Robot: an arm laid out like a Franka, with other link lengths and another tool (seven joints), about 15 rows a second.
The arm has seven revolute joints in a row. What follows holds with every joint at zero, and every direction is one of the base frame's. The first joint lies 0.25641 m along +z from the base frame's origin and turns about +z. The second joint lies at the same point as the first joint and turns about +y. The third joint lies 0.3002 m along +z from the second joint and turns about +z. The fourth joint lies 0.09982 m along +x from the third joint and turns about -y. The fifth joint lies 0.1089 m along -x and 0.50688 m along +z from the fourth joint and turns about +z. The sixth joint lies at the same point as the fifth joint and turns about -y. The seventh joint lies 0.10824 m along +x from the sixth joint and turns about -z. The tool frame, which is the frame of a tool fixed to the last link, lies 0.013 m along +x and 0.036 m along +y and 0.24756 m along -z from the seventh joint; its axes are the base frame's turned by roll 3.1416, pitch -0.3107 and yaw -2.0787 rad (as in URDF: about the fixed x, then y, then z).
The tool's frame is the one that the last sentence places.
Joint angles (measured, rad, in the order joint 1, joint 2, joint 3, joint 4, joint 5, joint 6, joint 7), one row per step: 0.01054, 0.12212, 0.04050, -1.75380, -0.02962, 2.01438, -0.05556; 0.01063, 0.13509, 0.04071, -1.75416, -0.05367, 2.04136, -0.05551; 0.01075, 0.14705, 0.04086, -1.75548, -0.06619, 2.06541, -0.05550; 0.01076, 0.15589, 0.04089, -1.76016, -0.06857, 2.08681, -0.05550; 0.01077, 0.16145, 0.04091, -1.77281, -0.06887, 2.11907, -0.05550; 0.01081, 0.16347, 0.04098, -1.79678, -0.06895, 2.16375, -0.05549; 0.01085, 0.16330, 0.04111, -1.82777, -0.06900, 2.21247, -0.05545
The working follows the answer.
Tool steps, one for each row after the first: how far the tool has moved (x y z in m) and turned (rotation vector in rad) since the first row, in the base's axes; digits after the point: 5 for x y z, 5 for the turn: 0.00605, -0.00334, -0.00723, -0.02126, -0.01478, 0.00855; 0.01102, -0.00464, -0.01438, -0.03161, -0.02611, 0.01400; 0.01434, -0.00450, -0.02140, -0.03264, -0.03405, 0.01597; 0.01761, -0.00382, -0.02929, -0.03128, -0.04803, 0.01781; 0.01997, -0.00284, -0.03979, -0.02928, -0.06661, 0.02032; 0.02060, -0.00178, -0.05242, -0.02715, -0.08440, 0.02311
Tool pose at each row, in the base's axes (x y z in m, rotation vector in rad; rounded; the steps above come from the unrounded poses): 0.80114, 0.07223, 0.26435, 1.62356, -2.48177, 0.39084; 0.80719, 0.06889, 0.25712, 1.62963, -2.47347, 0.43039; 0.81216, 0.06758, 0.24997, 1.63498, -2.47126, 0.45359; 0.81548, 0.06773, 0.24295, 1.63871, -2.47480, 0.46239; 0.81875, 0.06841, 0.23506, 1.64435, -2.48414, 0.47403; 0.82110, 0.06939, 0.22456, 1.65200, -2.49658, 0.48937; 0.82174, 0.07045, 0.21193, 1.65986, -2.50827, 0.50397

